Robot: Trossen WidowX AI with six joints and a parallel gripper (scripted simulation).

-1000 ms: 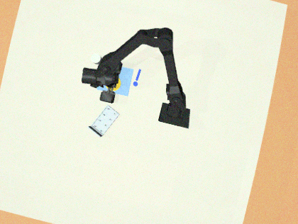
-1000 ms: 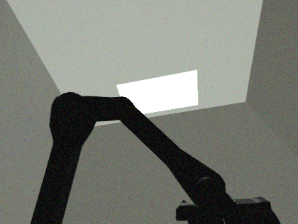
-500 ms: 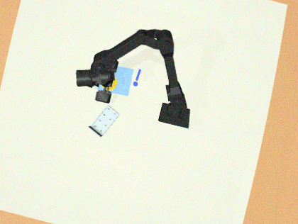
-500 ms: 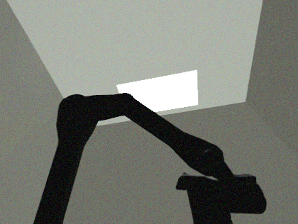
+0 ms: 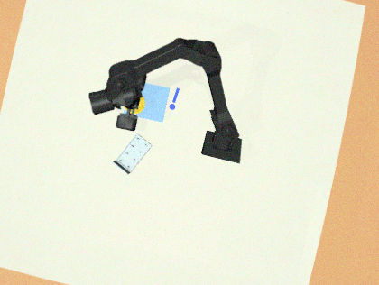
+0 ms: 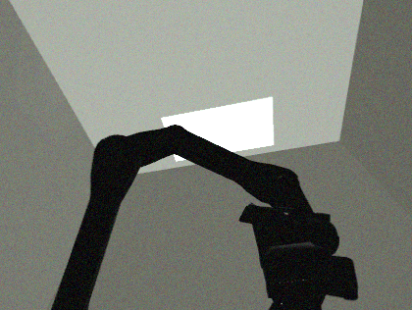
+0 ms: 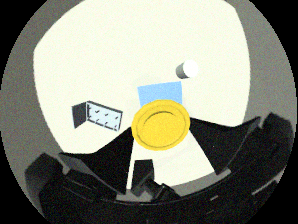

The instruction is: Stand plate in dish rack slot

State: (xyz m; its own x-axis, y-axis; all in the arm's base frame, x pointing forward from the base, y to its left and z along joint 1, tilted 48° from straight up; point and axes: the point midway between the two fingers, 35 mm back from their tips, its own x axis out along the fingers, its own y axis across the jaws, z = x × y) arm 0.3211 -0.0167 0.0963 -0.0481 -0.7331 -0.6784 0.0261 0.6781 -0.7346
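Right now my gripper tip is 17 cm to the right of the dish rack, 11 cm above it and 1 cm past it. The rest, counted from my gripper tip: light blue mat 13 cm below, 3 cm to the right, 2 cm behind; then white cylinder 10 cm to the right, 10 cm below, 8 cm ahead; then yellow plate 1 cm above.
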